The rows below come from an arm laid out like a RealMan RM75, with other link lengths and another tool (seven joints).
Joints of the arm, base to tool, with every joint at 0 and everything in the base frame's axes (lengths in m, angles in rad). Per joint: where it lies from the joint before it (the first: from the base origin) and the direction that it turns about. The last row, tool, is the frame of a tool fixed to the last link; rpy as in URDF.
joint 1: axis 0 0 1 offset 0 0 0.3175
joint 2: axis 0 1 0 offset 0 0 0
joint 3: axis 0 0 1 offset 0 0 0.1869
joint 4: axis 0 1 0 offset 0 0 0
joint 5: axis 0 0 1 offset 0 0 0.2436
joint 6: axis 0 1 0 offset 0 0 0
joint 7: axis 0 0 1 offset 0 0 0.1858
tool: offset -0.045 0.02 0.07 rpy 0 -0.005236 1.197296
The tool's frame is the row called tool.
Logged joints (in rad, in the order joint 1, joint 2, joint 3, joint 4, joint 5, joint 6, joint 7), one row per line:
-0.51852, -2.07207, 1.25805, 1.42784, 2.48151, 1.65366, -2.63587
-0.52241, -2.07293, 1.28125, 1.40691, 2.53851, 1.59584, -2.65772
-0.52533, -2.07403, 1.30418, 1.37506, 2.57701, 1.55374, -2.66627
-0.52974, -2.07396, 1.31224, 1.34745, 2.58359, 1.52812, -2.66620
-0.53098, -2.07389, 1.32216, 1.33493, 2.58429, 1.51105, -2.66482
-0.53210, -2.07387, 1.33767, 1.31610, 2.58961, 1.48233, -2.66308
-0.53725, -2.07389, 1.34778, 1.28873, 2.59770, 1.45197, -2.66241
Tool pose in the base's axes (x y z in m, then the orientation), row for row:
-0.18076, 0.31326, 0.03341, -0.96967, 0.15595, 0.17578, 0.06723
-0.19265, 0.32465, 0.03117, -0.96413, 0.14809, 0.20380, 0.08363
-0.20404, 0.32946, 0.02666, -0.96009, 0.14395, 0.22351, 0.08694
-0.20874, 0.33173, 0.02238, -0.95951, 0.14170, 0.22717, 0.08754
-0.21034, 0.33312, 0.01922, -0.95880, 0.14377, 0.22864, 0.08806
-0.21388, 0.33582, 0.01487, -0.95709, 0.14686, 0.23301, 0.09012
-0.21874, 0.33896, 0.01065, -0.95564, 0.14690, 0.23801, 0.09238
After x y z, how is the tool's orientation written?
As a quaternion, x y z w.
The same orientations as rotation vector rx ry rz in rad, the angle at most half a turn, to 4 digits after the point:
-2.9224, 0.4700, 0.5298
-2.8775, 0.4420, 0.6083
-2.8599, 0.4288, 0.6658
-2.8571, 0.4219, 0.6764
-2.8542, 0.4280, 0.6806
-2.8456, 0.4366, 0.6928
-2.8375, 0.4362, 0.7067

